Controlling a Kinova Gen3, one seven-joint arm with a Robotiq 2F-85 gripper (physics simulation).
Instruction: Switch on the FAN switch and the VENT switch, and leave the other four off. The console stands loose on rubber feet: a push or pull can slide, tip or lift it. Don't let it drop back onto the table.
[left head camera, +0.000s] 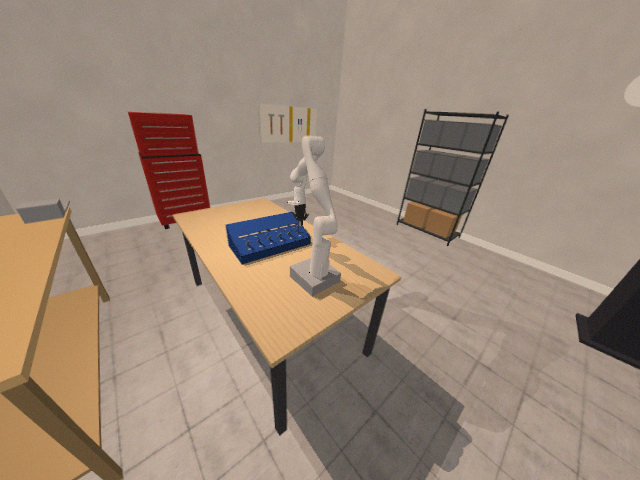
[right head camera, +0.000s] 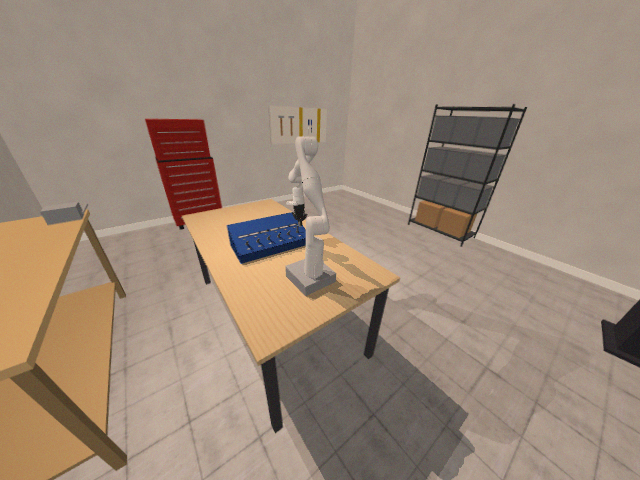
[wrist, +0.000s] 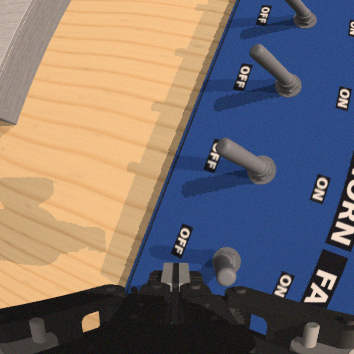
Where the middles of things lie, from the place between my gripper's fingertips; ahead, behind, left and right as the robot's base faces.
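Position of my hand relative to the blue console (left head camera: 243, 236): 6 cm above it, 17 cm to the right of it and 13 cm short of it.
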